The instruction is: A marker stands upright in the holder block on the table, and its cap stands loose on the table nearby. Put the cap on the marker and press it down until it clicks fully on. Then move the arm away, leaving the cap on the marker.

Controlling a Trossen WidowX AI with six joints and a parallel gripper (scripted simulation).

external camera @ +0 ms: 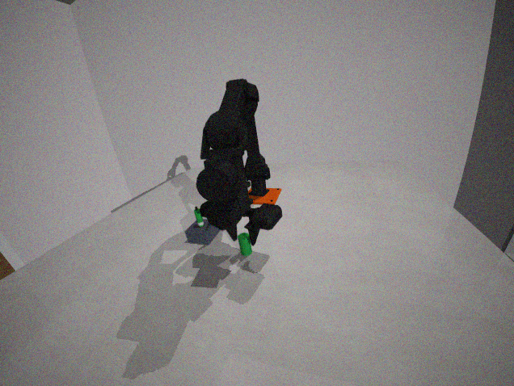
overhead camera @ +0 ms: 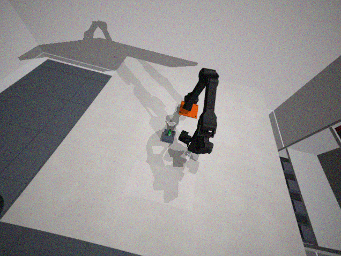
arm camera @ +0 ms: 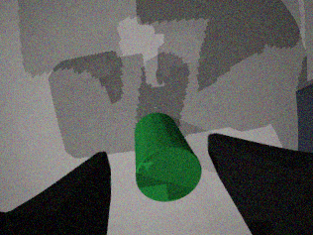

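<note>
My gripper tip is now 1 cm above the green cap.
</note>
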